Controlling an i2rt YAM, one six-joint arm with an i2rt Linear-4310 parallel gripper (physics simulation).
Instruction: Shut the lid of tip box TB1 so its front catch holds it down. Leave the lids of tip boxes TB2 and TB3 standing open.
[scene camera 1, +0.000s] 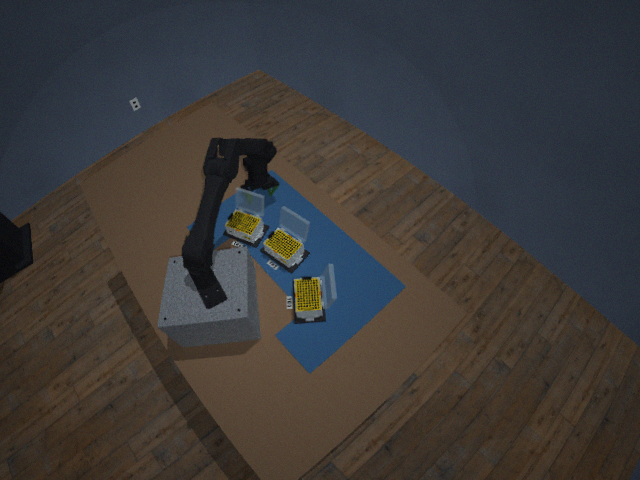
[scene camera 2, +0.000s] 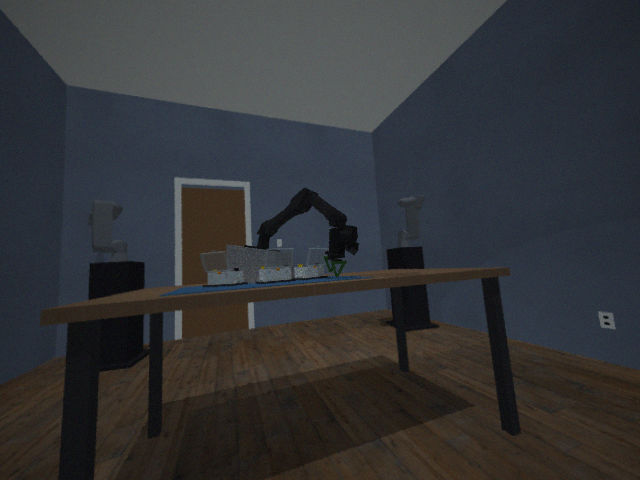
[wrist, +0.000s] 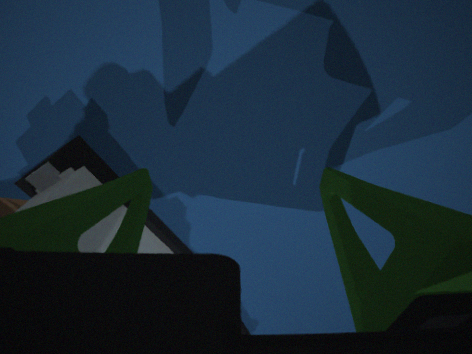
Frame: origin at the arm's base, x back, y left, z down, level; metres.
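Seen in the pictures: gripper, fingertip midpoint: (scene camera 1: 260, 199) (scene camera 2: 333, 274) (wrist: 236, 177); arm's base, link origin: (scene camera 1: 206, 282) (scene camera 2: 262, 249).
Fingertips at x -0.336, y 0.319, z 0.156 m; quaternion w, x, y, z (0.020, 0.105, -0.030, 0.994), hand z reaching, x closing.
Pixels of each thing's top centre, then the offset from my fingertips to it. Level surfaces: height alone.
- upper-left box, top centre: (scene camera 1: 241, 223) (scene camera 2: 307, 265) dx +0.126, dy -0.099, dz -0.048 m
- middle box, top centre: (scene camera 1: 280, 245) (scene camera 2: 273, 267) dx +0.050, dy -0.267, dz -0.048 m
- lower-right box, top centre: (scene camera 1: 304, 293) (scene camera 2: 227, 270) dx +0.081, dy -0.473, dz -0.048 m
- blue mat, surface height: dz +0.018 m
- brown table, surface height: dz +0.021 m
Three tip boxes with yellow tip grids stand on black bases with clear lids open: the upper-left box (scene camera 1: 244, 224) (scene camera 2: 309, 271), the middle box (scene camera 1: 283, 246) (scene camera 2: 275, 274) and the lower-right box (scene camera 1: 308, 295) (scene camera 2: 225, 277). Their lids, the upper-left one (scene camera 1: 250, 202), the middle one (scene camera 1: 295, 223) and the lower-right one (scene camera 1: 329, 286), stand up. The printed labels are too blurred to read surely. My gripper (scene camera 1: 261, 194) (scene camera 2: 336, 273) (wrist: 236, 177) is open and empty, pointing down low behind the upper-left box's lid. In the wrist view, part of a box (wrist: 155, 242) shows behind the left finger.
The boxes stand on a blue mat (scene camera 1: 356, 273) (wrist: 290, 270) on the brown table (scene camera 1: 361, 379) (scene camera 2: 439, 274). The speckled grey base block (scene camera 1: 222, 284) of my arm stands left of the boxes. My arm (scene camera 1: 209, 206) (scene camera 2: 305, 198) arches from it past the upper-left box. Shadows cross the mat.
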